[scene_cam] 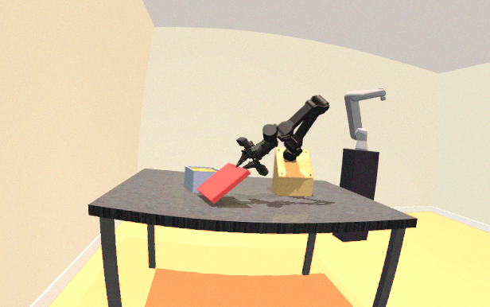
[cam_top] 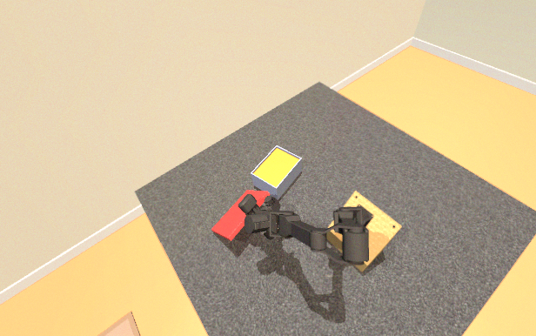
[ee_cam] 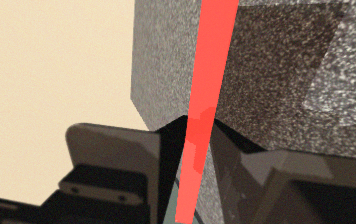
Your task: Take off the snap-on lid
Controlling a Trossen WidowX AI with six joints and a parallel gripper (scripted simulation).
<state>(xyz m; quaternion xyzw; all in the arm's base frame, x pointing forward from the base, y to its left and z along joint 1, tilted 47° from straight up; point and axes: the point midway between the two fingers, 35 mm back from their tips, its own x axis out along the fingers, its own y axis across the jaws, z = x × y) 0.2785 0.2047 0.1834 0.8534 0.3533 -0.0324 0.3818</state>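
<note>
Right now the red lid is 6 cm ahead of my gripper tip, 5 cm below it and 1 cm to the left of it. Also, from my gripper tip: storage box: 25 cm to the right, 13 cm ahead, 8 cm below.
</note>
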